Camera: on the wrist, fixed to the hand. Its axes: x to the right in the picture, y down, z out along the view.
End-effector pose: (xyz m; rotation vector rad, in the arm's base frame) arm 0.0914 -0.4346 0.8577 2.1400 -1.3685 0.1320
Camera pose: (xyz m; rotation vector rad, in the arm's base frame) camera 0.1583 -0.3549 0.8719 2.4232 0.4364 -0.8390
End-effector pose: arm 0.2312 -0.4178 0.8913 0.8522 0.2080 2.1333
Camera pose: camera 0.2467 -0.3792 0.7949 0.4752 0.3342 0.5811
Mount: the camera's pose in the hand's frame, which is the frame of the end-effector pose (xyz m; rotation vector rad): -0.0269 -0.0750 -0.0684 -0.2269 -0.2439 -1.5501
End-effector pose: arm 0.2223 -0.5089 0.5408 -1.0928 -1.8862 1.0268
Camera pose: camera 0.2664 -0.5385 0.6314 0.5525 -2.2405 0.0050
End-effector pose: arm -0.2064 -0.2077 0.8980 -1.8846 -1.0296 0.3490
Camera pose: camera -0.2196 -0.2528 0.9919 -0.7386 -2.3715 -0.4839
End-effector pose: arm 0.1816 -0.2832 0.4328 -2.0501 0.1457 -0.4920
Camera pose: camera 0.1223 -0.2921 0.5190 -2.0607 -1.6885 -1.1253
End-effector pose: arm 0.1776 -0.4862 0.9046 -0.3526 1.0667 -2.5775
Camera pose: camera 0.1632 -0.3823 0.9085 1.1272 -0.6100 1.6968
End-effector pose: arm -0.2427 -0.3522 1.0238 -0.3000 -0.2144 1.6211
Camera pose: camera -0.1484 -0.3764 0.9846 -0.0345 -0.6243 0.0838
